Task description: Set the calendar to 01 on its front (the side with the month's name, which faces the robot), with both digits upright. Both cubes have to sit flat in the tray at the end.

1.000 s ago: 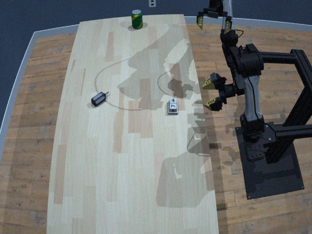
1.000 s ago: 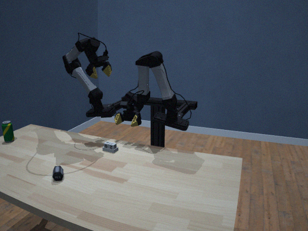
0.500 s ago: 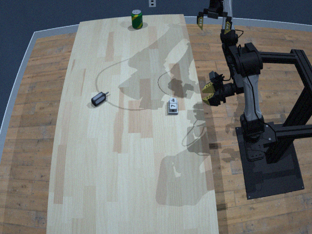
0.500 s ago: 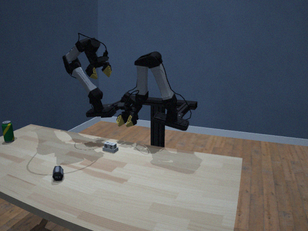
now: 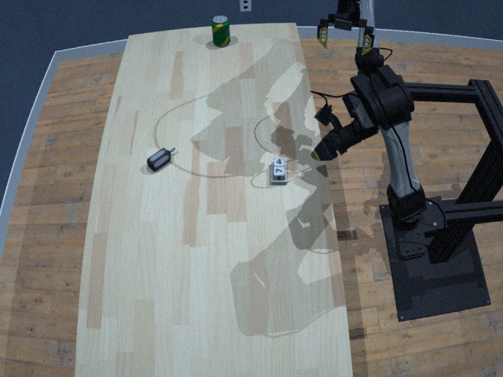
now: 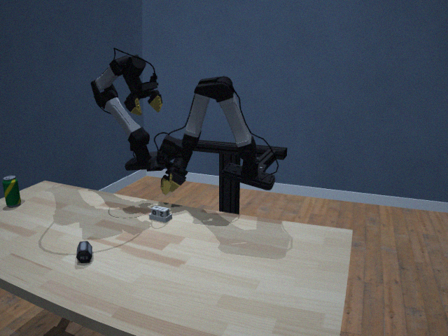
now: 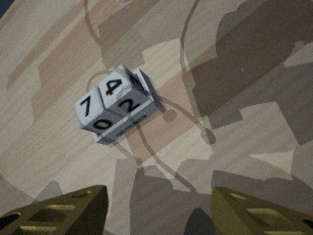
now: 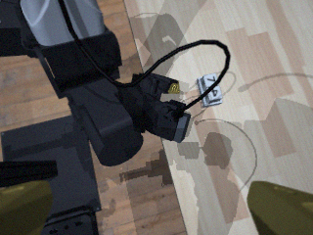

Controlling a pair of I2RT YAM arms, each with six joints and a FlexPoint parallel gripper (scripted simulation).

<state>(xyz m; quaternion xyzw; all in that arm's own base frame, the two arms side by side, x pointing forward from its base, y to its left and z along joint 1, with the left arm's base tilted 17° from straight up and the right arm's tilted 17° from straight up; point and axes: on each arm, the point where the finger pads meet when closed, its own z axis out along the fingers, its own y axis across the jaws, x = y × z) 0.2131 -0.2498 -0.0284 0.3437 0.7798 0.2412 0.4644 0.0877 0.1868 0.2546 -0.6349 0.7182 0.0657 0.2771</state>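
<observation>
Right now my left hand is 110 mm short of the grey tray, 30 mm to the right of it and 60 mm above it. Also, from my left hand: can: 290 mm ahead, 610 mm to the right; dark object: 450 mm ahead, 30 mm to the right, 50 mm below.
</observation>
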